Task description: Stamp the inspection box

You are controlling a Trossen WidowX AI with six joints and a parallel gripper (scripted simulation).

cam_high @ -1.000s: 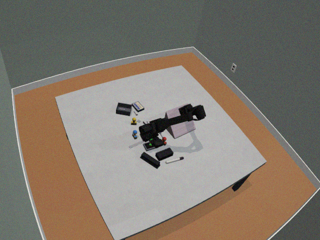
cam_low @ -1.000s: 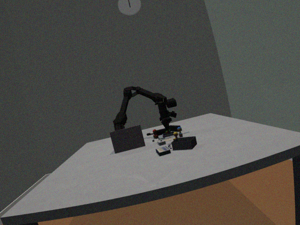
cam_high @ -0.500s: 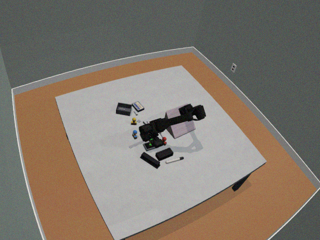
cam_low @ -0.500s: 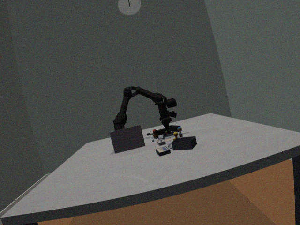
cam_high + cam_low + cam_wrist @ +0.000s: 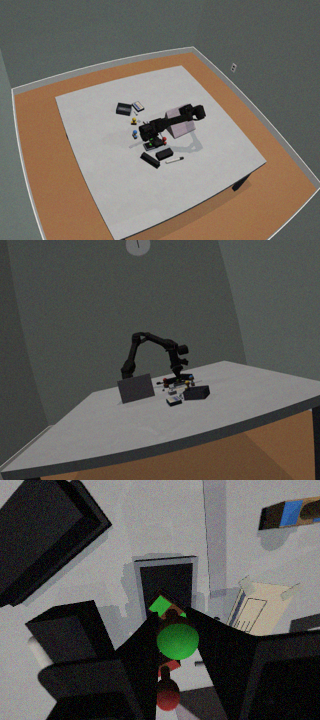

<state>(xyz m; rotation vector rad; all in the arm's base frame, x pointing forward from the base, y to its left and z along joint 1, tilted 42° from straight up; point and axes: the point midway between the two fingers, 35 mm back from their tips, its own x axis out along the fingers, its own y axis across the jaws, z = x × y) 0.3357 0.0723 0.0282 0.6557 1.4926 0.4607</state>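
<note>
Now: the dark ink pad 3 cm below my gripper tip. Round my gripper tip: grey ruler (6 cm ahead, 6 cm to the right, 4 cm below); green stamp (right at my gripper tip); red stamp (9 cm behind, 3 cm to the left, 2 cm below).
</note>
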